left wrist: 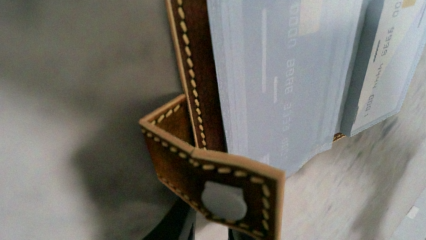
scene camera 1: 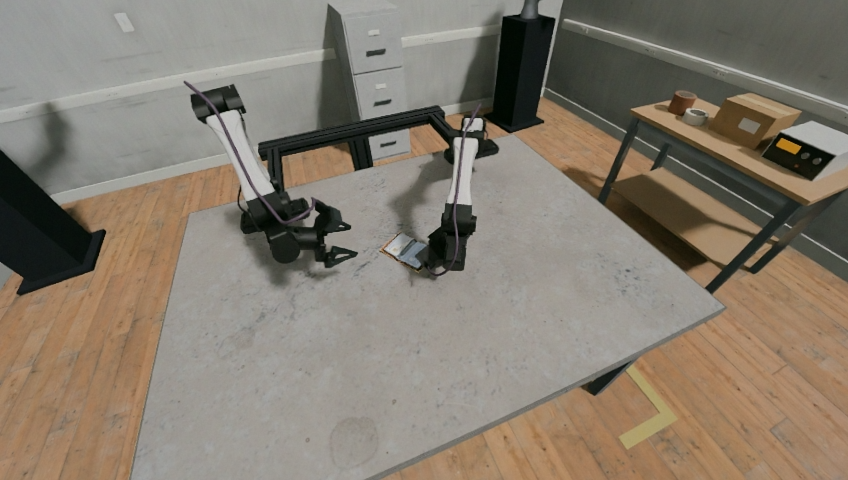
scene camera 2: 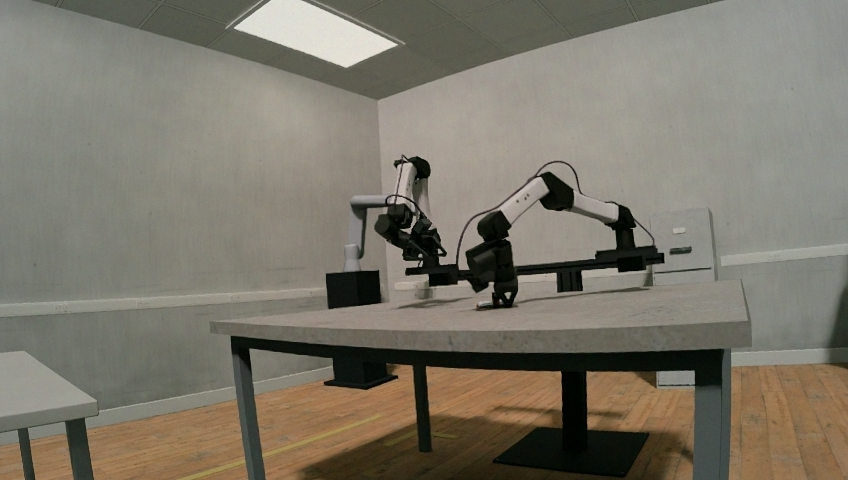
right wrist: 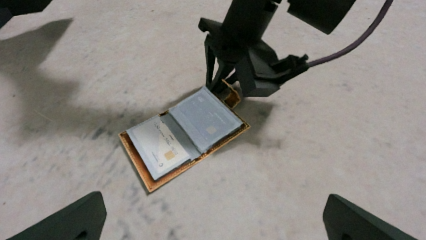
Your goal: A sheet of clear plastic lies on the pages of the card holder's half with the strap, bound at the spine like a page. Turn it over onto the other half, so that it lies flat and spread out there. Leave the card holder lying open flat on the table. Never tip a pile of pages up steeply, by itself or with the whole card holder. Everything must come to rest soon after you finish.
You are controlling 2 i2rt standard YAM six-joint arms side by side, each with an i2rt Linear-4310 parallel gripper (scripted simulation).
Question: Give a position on a clear plastic sheet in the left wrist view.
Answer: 280, 78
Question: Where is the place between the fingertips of the right gripper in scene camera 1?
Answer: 354, 240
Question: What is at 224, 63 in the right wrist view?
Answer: The left gripper.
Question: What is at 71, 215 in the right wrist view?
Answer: The right gripper.
